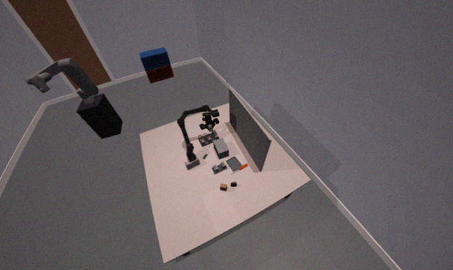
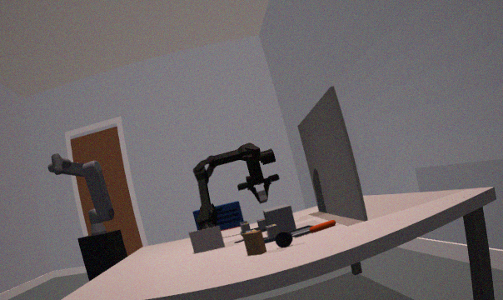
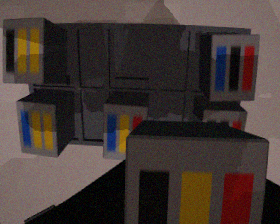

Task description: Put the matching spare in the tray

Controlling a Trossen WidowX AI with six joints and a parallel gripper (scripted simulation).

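My gripper tip is now 370 mm to the left of the dark grey tray, 130 mm above it and 110 mm short of it. Also, from my gripper tip: mounted unit: 180 mm to the right, 80 mm below, 40 mm ahead; grey upright panel: 290 mm ahead, 180 mm to the right, 90 mm above.
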